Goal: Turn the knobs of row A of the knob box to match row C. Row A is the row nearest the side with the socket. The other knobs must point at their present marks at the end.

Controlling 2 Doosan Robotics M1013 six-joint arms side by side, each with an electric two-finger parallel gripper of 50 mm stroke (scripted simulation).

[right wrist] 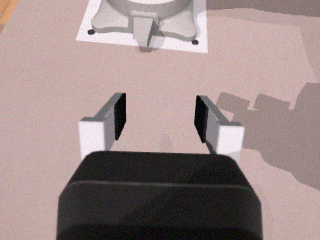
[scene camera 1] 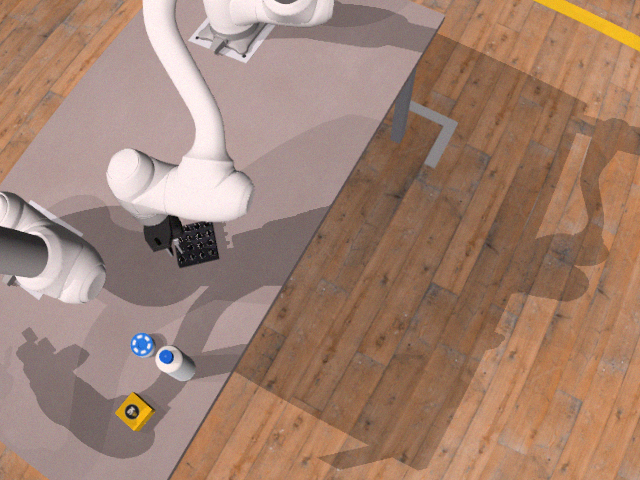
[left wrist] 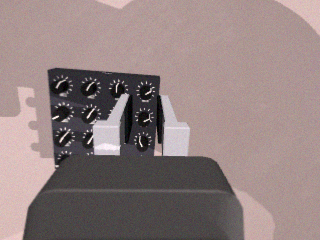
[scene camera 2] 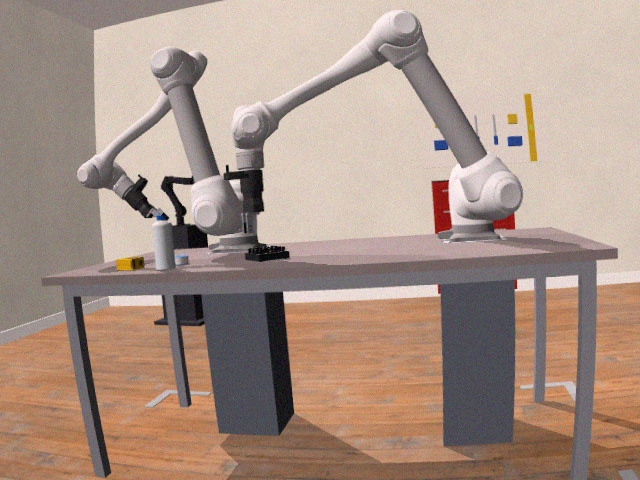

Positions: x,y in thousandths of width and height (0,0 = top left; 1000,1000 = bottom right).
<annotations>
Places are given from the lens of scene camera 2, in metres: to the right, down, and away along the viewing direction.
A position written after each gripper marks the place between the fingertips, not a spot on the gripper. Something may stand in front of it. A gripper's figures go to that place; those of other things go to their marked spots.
left gripper (scene camera 2: 388,486): -0.23, -0.02, 1.85
white bottle (scene camera 2: 254,478): -0.48, -0.03, 1.72
</annotations>
